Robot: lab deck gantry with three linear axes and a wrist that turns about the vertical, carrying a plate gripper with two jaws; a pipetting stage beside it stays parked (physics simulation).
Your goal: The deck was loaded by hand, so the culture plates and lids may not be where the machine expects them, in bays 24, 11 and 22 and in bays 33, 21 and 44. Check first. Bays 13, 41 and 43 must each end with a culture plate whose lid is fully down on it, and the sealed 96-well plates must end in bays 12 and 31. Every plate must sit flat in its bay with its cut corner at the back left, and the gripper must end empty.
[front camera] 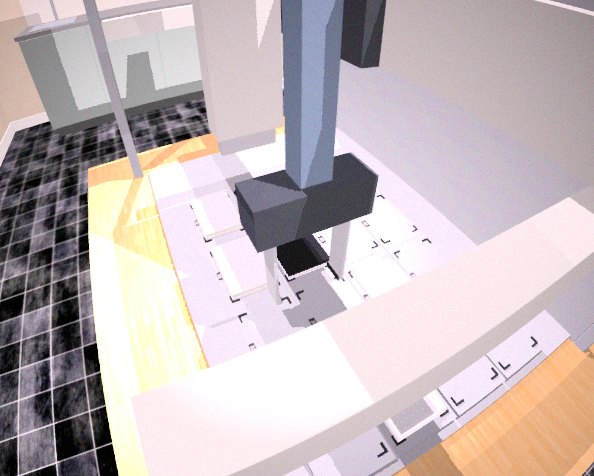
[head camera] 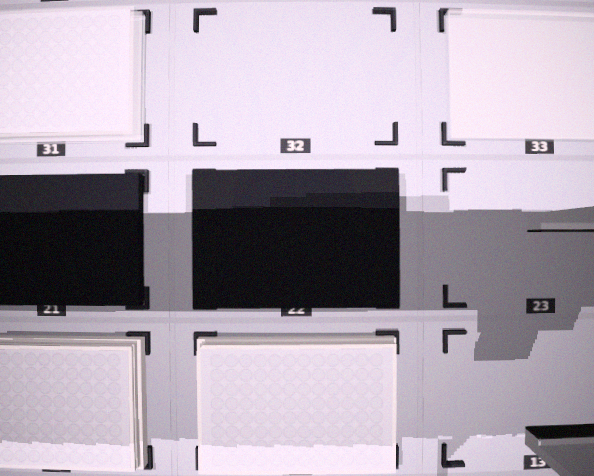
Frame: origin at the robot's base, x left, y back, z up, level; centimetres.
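Seen in the pictures: gripper, between the fingertips: (front camera: 305,283) (head camera: 562,329); robot's base, origin of its link: (front camera: 191,206).
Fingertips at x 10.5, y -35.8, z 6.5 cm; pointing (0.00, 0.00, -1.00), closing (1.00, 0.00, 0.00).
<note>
Offsets run from my fingertips to a thing's top centre. "pt": to the spot under its first point.
My gripper (front camera: 307,290) (head camera: 562,332) is open, its jaws wide apart with nothing seen between them; in the head view parts of the jaws show at the right edge, over bays 23 and 13. A black-topped piece {dy +13.0, dx +4.5, dz -4.9 cm} (front camera: 302,257) (head camera: 296,240) lies in bay 22, and another black piece {dy +29.4, dx +4.5, dz -5.7 cm} (head camera: 70,240) in bay 21. A plain white slab {dy -3.4, dx +15.2, dz -5.7 cm} (front camera: 382,272) (head camera: 520,75) lies in bay 33. Plates with round wells show in bay 31 {pt dy +27.8, dx +14.9, dz -5.1 cm} (head camera: 60,75), bay 11 {pt dy +27.9, dx -5.3, dz -5.1 cm} (head camera: 60,395) and bay 12 {pt dy +12.8, dx -5.6, dz -5.1 cm} (front camera: 245,262) (head camera: 296,395). Cut corners cannot be made out. Bays 41, 43 and 44 are not readable.
A pale beam (front camera: 350,380) crosses the front view and hides part of the deck. Below it, a white-rimmed plate {pt dy -26.7, dx +4.1, dz -5.1 cm} (front camera: 422,431) sits in a bay at the deck's near side. A pale column (front camera: 240,75) stands behind the gripper. Bay 32 {pt dy +12.9, dx +15.3, dz -6.5 cm} (head camera: 296,75) has bare corner marks.
</note>
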